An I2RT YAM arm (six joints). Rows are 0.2 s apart.
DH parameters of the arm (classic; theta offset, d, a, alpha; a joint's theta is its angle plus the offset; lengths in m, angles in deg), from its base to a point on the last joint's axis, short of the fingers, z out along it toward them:
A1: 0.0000 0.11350 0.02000 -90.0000
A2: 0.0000 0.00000 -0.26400 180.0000
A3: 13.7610 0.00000 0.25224 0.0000
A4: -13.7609 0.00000 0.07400 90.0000
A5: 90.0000 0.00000 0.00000 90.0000
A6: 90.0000 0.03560 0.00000 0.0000
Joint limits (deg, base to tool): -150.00..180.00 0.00..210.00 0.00..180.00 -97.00..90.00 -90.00..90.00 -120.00..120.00
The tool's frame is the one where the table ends.
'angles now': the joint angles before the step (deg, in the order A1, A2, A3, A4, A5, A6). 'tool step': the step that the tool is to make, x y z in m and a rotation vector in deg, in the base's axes. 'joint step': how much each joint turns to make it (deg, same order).
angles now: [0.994, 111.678, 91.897, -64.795, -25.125, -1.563]
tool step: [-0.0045, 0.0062, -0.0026, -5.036, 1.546, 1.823]
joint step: [1.395, -0.038, -0.311, -1.761, 4.940, -0.879]
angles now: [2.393, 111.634, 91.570, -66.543, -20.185, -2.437]
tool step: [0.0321, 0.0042, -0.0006, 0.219, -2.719, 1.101]
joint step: [0.390, 6.398, 8.990, -0.125, -0.153, -0.747]
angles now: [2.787, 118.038, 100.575, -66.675, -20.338, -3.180]
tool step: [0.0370, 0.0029, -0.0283, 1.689, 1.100, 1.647]
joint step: [0.001, 10.462, 9.995, -1.128, -1.879, -1.594]
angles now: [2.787, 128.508, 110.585, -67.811, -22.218, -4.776]
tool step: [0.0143, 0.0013, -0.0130, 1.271, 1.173, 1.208]
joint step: [-0.025, 4.948, 5.356, -2.004, -1.398, -1.249]
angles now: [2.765, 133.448, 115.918, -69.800, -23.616, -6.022]
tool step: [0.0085, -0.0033, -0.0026, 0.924, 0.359, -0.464]
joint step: [-0.521, 2.605, 3.887, -1.607, -0.940, -0.017]
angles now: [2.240, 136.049, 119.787, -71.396, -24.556, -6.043]
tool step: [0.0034, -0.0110, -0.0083, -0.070, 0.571, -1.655]
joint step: [-1.354, 1.195, 0.229, 0.530, 0.066, 0.329]
